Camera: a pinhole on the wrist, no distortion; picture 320 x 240 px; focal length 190.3 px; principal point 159.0 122.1 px. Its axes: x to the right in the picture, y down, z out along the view. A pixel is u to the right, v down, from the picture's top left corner.
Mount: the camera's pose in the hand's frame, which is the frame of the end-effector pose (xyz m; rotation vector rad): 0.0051 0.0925 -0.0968 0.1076 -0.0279 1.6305
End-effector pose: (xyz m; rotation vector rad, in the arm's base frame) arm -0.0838 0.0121 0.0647 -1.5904 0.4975 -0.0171
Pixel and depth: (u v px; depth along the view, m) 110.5 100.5 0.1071
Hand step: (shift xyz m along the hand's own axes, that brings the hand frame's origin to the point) 0.0245 0.0571 0.0068
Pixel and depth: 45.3 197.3 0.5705
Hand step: -0.1694 -0.3085 0.4520
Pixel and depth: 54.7 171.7 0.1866
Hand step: -0.0275 -0.0279 0.0823
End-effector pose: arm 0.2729 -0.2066 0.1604 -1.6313 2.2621 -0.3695
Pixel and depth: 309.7 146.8 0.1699
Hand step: -0.0158 0.2107 0.0850
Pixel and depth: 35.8 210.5 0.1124
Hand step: -0.0367 0.0074 0.0112
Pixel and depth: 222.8 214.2 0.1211
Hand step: -0.0493 0.1190 0.0300
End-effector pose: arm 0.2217 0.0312 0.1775 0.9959 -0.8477 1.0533
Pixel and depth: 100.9 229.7 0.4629
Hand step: -0.2231 -0.1034 0.3640
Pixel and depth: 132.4 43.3 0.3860
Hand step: 0.1880 0.0166 0.2750
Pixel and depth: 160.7 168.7 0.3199
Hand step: -0.0563 0.0636 0.2255
